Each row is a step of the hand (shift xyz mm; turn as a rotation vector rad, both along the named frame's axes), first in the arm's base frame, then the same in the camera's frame.
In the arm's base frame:
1: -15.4 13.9 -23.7 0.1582 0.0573 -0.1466
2: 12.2 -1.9 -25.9 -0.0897 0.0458 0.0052
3: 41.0 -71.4 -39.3 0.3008 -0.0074 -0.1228
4: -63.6 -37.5 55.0 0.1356 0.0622 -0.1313
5: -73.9 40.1 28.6 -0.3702 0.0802 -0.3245
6: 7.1 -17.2 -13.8 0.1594 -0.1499 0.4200
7: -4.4 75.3 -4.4 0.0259 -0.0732 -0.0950
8: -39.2 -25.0 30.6 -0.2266 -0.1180 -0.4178
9: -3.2 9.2 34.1 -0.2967 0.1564 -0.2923
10: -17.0 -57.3 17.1 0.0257 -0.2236 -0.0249
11: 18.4 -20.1 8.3 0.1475 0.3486 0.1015
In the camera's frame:
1: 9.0 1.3 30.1 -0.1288 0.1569 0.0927
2: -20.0 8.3 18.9 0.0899 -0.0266 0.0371
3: -88.2 -23.0 4.4 -0.2534 0.2034 0.0066
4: 41.1 -73.5 -37.2 -0.1045 0.1444 0.0878
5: 85.7 -21.6 9.0 0.1591 -0.1707 0.4408
6: -21.2 -7.2 5.9 -0.0247 -0.0277 -0.4721
7: 48.4 53.0 23.7 -0.1025 -0.0313 0.0597
8: 22.8 -46.5 -20.4 -0.0987 -0.2155 0.4285
9: 22.0 2.7 -27.6 0.1721 -0.0669 0.4048
10: -17.8 -54.7 -23.5 -0.1678 -0.1466 -0.0401
11: -21.3 -3.0 -18.7 0.1644 0.3509 -0.0586

